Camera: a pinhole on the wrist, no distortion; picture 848 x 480 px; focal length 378.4 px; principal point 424.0 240.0 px. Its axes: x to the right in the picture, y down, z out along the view. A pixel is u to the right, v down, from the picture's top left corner.
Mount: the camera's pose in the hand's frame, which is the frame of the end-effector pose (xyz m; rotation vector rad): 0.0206 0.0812 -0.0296 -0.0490 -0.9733 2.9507
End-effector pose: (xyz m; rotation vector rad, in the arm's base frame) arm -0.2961 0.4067 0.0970 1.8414 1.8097 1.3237
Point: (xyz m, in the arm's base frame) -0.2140 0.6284 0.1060
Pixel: 46 118
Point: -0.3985 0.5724 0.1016
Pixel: outside the picture
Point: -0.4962 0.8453 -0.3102
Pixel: 252 434
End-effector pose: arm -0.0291 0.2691 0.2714 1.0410 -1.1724 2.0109
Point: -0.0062 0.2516 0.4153
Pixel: 206 386
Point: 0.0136 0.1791 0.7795
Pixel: 36 301
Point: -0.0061 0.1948 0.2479
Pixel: 610 203
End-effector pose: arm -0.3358 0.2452 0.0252 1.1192 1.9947 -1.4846
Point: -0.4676 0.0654 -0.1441
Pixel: 252 129
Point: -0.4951 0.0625 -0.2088
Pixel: 177 91
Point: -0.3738 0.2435 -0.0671
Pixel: 107 254
